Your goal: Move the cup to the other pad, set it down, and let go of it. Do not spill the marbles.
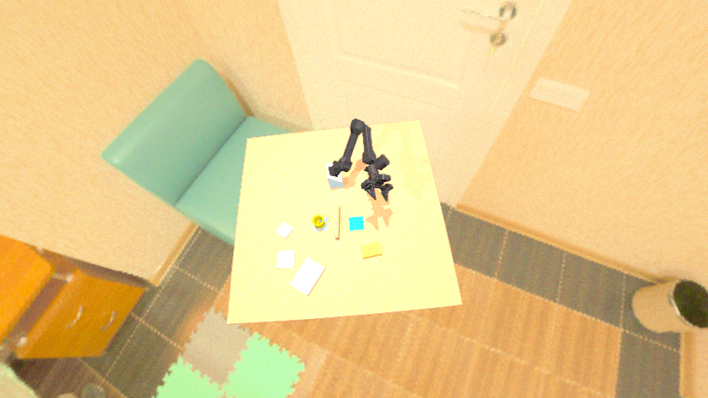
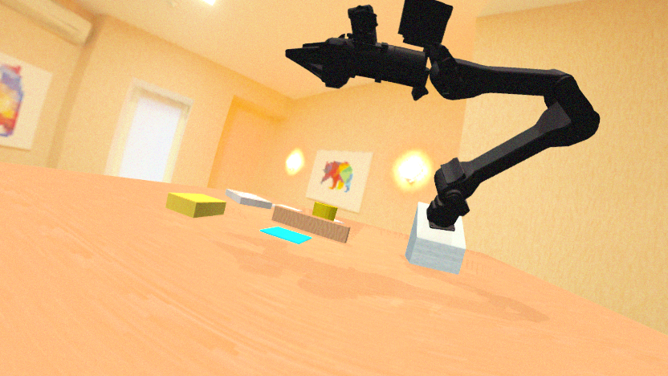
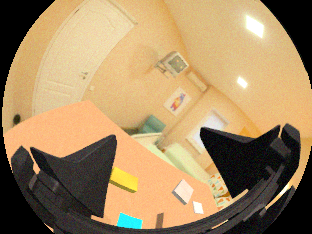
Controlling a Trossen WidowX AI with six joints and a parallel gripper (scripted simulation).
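My gripper tip is now 8 cm past the yellow cup, 36 cm to the left of it and 28 cm above it. From my gripper tip the other things lie so: wooden bar: 6 cm behind, 25 cm to the right, 31 cm below; red marble: 7 cm behind, 37 cm to the right, 30 cm below; cyan pad: 4 cm behind, 14 cm to the right, 33 cm below.
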